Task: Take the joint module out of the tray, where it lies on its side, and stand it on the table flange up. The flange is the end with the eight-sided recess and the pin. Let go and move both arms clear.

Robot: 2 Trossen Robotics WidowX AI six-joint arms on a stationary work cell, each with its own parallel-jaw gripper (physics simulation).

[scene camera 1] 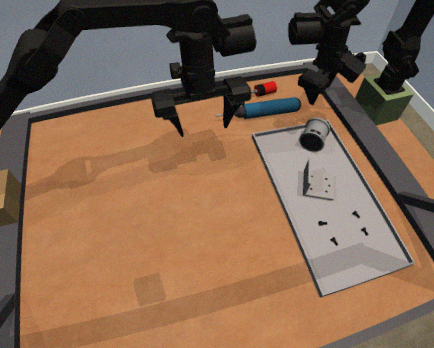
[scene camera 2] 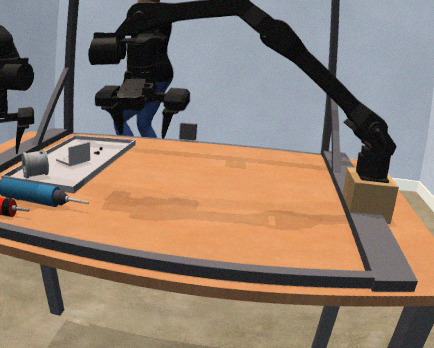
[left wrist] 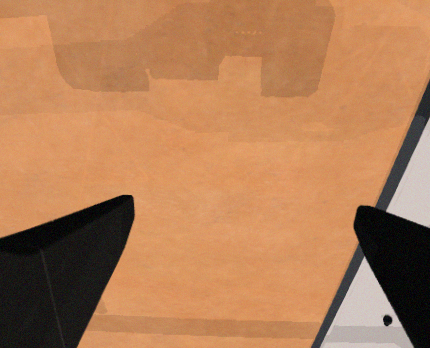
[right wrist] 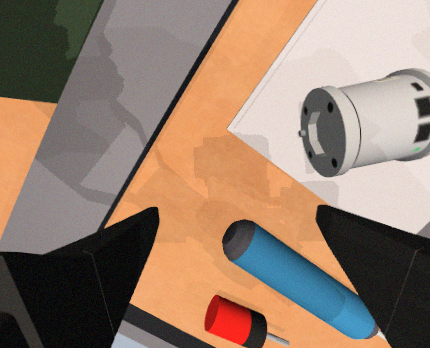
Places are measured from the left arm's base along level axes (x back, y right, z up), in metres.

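Where they show: left gripper, fingertip midpoint: (scene camera 1: 204, 131) (scene camera 2: 141, 136) (left wrist: 244, 211); right gripper, fingertip midpoint: (scene camera 1: 319, 95) (right wrist: 237, 213); left arm's base at its link origin: (scene camera 2: 372, 176); right arm's base at its link origin: (scene camera 1: 389, 85).
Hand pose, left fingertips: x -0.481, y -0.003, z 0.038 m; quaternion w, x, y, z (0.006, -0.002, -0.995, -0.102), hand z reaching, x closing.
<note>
Things, the pixels of their top centre, and the offset from my left fingertips. "spot": a spot on its surface instead.
- joint module at its top centre: (right wrist: 396, 127) (scene camera 2: 33, 151) (scene camera 1: 318, 125) dx -0.286, dy -0.001, dz -0.054 m
- tray at its top centre: (scene camera 1: 327, 191) (scene camera 2: 73, 155) dx -0.247, dy +0.153, dz -0.105 m
- blue tool at a spot on its surface: (right wrist: 300, 280) (scene camera 1: 278, 103) spot: dx -0.237, dy -0.123, dz -0.082 m
- red tool at its top centre: (right wrist: 253, 345) (scene camera 2: 8, 199) (scene camera 1: 260, 85) dx -0.218, dy -0.212, dz -0.087 m
The joint module (scene camera 1: 315, 134) (scene camera 2: 35, 164) (right wrist: 372, 125), a pale grey cylinder, lies on its side at the back end of the tray (scene camera 1: 285, 165) (scene camera 2: 65, 172) (left wrist: 417, 170) (right wrist: 300, 60). In the right wrist view its flange end, with the eight-sided recess and the pin, faces left; in scene camera 1 the dark opposite end faces the front. My right gripper (scene camera 1: 334, 89) (right wrist: 237, 213) is open and empty, above the table behind the module; one finger shows in scene camera 2. My left gripper (scene camera 1: 204, 131) (scene camera 2: 143, 135) (left wrist: 244, 211) is open and empty, high above the table left of the tray in scene camera 1.
A blue tool (scene camera 1: 272, 107) (scene camera 2: 30, 190) (right wrist: 300, 280) and a red tool (scene camera 1: 266, 88) (scene camera 2: 7, 206) (right wrist: 227, 320) lie behind the tray. The tray also holds an angled bracket (scene camera 1: 320, 185) (scene camera 2: 77, 154) and several black screws. A dark rail frames the table.
</note>
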